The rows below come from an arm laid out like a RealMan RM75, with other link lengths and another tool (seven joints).
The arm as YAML. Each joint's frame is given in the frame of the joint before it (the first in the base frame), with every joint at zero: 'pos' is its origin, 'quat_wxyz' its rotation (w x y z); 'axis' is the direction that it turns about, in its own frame. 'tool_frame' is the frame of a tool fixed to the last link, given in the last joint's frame.
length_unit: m
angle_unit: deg
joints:
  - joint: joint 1
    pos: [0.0, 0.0, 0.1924]
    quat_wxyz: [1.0, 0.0, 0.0, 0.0]
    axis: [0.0, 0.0, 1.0]
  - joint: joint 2
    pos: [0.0, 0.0, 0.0]
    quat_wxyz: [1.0, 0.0, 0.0, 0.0]
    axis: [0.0, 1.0, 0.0]
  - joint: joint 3
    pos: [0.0, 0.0, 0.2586]
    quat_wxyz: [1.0, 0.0, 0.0, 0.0]
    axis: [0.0, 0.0, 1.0]
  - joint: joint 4
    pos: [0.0, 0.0, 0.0]
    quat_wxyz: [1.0, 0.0, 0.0, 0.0]
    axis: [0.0, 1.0, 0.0]
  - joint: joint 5
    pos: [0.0, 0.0, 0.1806]
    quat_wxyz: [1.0, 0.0, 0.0, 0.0]
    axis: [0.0, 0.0, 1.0]
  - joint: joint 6
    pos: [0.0, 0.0, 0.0]
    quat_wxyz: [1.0, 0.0, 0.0, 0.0]
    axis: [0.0, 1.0, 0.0]
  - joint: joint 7
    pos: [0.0, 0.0, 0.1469]
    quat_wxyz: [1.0, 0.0, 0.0, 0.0]
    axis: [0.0, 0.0, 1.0]
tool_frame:
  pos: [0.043, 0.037, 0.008]
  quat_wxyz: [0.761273, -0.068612, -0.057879, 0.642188]
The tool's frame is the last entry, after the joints.
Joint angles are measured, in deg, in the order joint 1, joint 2, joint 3, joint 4, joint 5, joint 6, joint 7. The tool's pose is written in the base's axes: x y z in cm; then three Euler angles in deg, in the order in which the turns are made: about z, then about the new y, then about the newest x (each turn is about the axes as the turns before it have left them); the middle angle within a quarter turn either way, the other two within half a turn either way. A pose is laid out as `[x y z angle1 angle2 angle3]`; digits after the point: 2 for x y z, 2 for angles.
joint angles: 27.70, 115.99, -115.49, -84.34, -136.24, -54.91, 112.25
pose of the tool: [18.79 27.38 -14.29 -56.66 11.64 -174.09]
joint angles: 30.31, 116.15, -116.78, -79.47, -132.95, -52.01, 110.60
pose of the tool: [18.73 27.81 -15.40 -56.74 10.72 -175.42]
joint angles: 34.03, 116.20, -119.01, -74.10, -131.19, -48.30, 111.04
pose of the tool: [18.61 28.62 -16.48 -56.51 10.24 -175.16]
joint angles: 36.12, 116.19, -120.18, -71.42, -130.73, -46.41, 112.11
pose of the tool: [18.52 29.14 -16.93 -56.61 10.29 -174.62]
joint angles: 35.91, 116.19, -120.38, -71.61, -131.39, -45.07, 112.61
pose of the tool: [18.40 29.37 -16.98 -56.25 11.55 -174.48]
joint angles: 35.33, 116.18, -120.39, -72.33, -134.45, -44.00, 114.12
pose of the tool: [18.55 29.83 -16.72 -55.24 13.09 -172.78]
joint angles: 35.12, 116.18, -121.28, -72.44, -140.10, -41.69, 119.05
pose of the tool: [18.84 30.53 -16.52 -54.63 15.73 -169.74]
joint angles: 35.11, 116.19, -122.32, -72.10, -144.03, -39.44, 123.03
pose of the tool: [18.99 31.00 -16.54 -54.20 17.85 -167.96]
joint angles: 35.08, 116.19, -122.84, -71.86, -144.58, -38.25, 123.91
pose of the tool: [18.95 31.08 -16.68 -54.09 18.60 -167.98]
